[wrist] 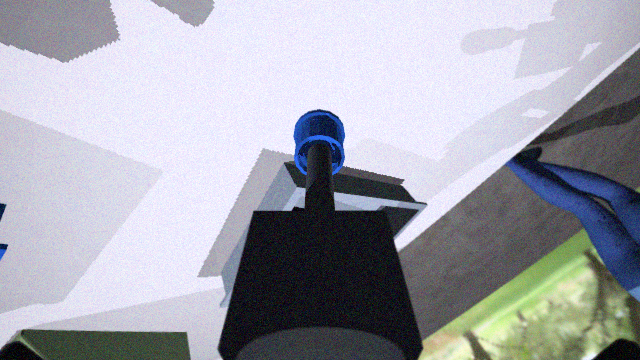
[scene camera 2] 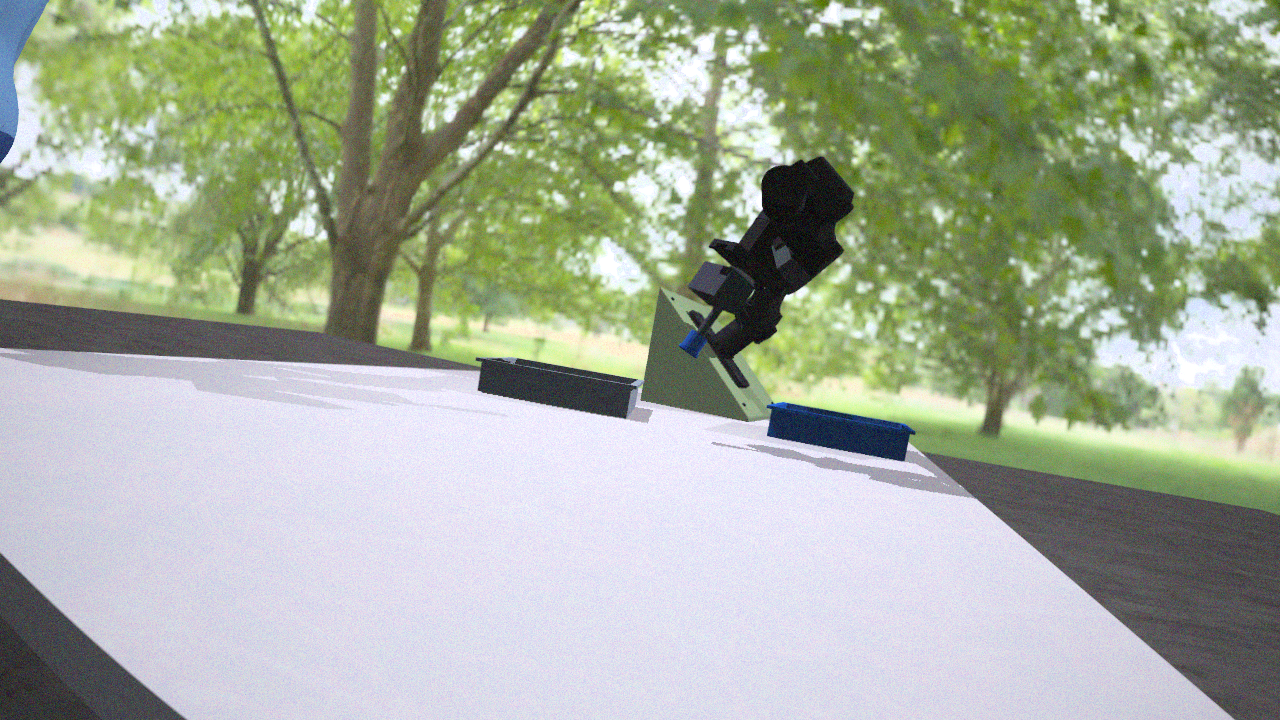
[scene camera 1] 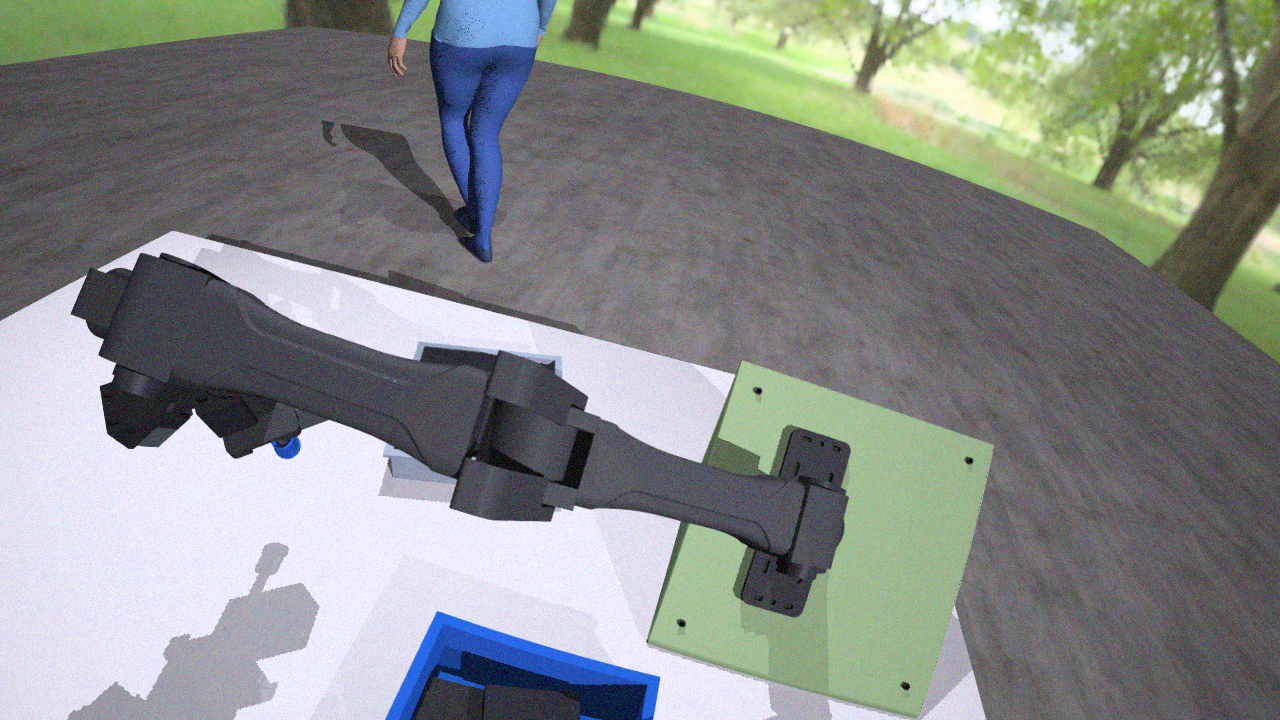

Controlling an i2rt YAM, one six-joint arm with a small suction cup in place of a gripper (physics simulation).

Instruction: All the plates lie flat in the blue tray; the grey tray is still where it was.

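Places are measured from the arm's base along level axes (x left, y down, z back), in metres.
Where they show: hand, tool point: (wrist: pixel 319 133) (scene camera 2: pixel 687 351) (scene camera 1: pixel 287 446); arm's base, link origin: (scene camera 2: pixel 717 350) (scene camera 1: pixel 796 522).
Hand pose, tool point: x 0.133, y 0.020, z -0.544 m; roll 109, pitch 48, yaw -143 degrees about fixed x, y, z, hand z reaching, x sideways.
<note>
Things, the pixels of their top centre, and the offset from my tool point. Level surfaces: height alone.
- grey tray, top centre: (scene camera 1: pixel 482 399) (wrist: pixel 330 254) (scene camera 2: pixel 567 369) dx -0.246, dy +0.060, dz +0.122 m
- blue tray, top centre: (scene camera 2: pixel 842 415) dx +0.181, dy +0.060, dz +0.346 m
- white table, surface height: dy +0.110 m
My suction cup (scene camera 1: pixel 286 446) (scene camera 2: pixel 691 342) (wrist: pixel 319 122) is blue, tilted and bare. It hangs in the air above the white table, to the left of the grey tray in the first scene view, and touches nothing. The grey tray (scene camera 1: pixel 416 467) (scene camera 2: pixel 554 388) (wrist: pixel 277 192) stands on the table. The arm and wrist cover most of its inside, so I cannot tell whether a plate lies in it. The blue tray (scene camera 1: pixel 546 651) (scene camera 2: pixel 836 433) is cut off by the lower edge of the first scene view. Two dark plates (scene camera 1: pixel 444 700) (scene camera 1: pixel 532 703) show in it, side by side; whether they lie fully flat is unclear.
The arm's green sloped base (scene camera 1: pixel 904 537) (scene camera 2: pixel 693 380) stands behind the trays in the second scene view. The arm stretches over the grey tray. A person in blue (scene camera 1: pixel 483 116) (wrist: pixel 590 210) is beyond the table's edge. Shadows fall on the white table (scene camera 2: pixel 554 555).
</note>
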